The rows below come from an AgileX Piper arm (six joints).
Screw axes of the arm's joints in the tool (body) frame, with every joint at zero. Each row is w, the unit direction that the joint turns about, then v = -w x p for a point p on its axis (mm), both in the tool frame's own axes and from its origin. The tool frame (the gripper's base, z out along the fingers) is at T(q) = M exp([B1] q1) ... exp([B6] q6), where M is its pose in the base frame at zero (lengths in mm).
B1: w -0.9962 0 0.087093 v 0 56.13 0
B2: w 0 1 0 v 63.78 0 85.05
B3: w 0 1 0 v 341.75 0 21.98
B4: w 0 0 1 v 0 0 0
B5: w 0 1 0 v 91 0 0
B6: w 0 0 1 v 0 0 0
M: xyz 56.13 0 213.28 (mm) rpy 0 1.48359 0 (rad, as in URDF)
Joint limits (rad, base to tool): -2.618..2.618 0..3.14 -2.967..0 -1.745..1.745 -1.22..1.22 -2.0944..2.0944
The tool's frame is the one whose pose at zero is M.
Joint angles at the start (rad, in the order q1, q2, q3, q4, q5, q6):
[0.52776, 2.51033, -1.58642, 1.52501, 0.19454, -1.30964]
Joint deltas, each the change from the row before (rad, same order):
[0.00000, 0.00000, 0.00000, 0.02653, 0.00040, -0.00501]
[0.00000, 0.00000, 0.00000, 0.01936, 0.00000, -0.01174]
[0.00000, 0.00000, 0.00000, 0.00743, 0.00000, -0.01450]
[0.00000, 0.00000, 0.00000, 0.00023, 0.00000, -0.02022]
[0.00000, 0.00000, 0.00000, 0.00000, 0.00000, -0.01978]
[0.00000, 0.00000, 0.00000, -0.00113, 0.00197, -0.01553]
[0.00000, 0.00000, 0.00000, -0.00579, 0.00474, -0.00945]
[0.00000, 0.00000, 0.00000, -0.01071, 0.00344, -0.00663]
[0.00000, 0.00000, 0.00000, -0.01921, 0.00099, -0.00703]
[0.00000, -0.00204, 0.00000, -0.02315, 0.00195, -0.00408]
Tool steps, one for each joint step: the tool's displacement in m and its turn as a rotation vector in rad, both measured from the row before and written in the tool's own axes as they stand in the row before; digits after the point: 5 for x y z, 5 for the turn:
[-0.00044, 0.00015, 0.00000, -0.00170, -0.00486, 0.02102]
[-0.00033, 0.00008, 0.00000, -0.00093, -0.00363, 0.00725]
[-0.00013, 0.00003, 0.00000, -0.00034, -0.00140, -0.00721]
[0.00000, 0.00000, 0.00000, -0.00001, -0.00004, -0.01999]
[0.00000, 0.00000, 0.00000, 0.00000, 0.00000, -0.01978]
[0.00005, 0.00017, 0.00000, -0.00190, 0.00057, -0.01664]
[0.00018, 0.00041, 0.00000, -0.00448, 0.00193, -0.01513]
[0.00025, 0.00028, 0.00000, -0.00305, 0.00269, -0.01712]
[0.00037, 0.00003, 0.00000, -0.00037, 0.00403, -0.02584]
[-0.00035, 0.00033, -0.00060, -0.00144, 0.00301, -0.02715]

